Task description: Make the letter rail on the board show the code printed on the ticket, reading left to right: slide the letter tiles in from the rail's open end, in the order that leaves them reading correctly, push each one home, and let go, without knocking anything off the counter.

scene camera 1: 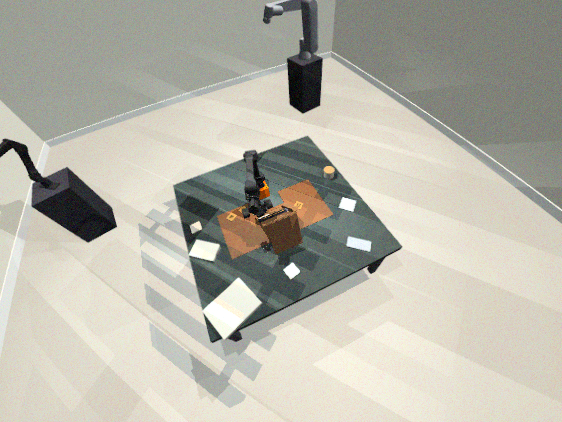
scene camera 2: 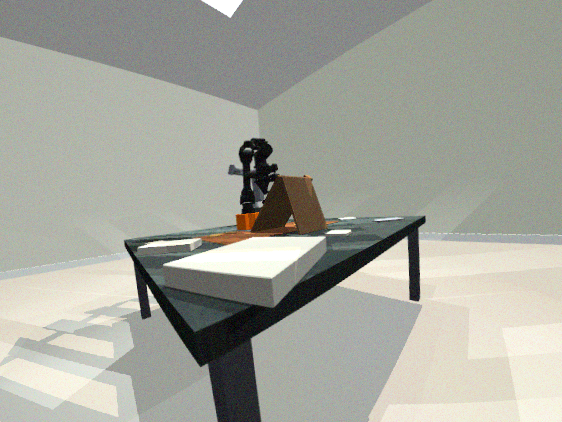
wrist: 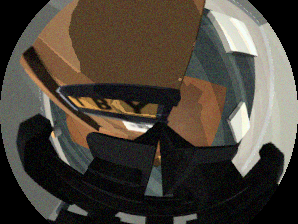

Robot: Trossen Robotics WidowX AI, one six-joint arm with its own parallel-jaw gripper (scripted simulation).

Note:
My gripper (wrist: 160,125) is shut and holds nothing. Also in view: a large white box (scene camera 2: 261,270), a flat white slab (scene camera 2: 187,245) and a brown tent-shaped board (scene camera 2: 289,195).
The large white box is seen too in scene camera 1 (scene camera 1: 233,307) and in the wrist view (wrist: 235,38). The brown tent-shaped board is seen too in scene camera 1 (scene camera 1: 283,228) and in the wrist view (wrist: 144,58).

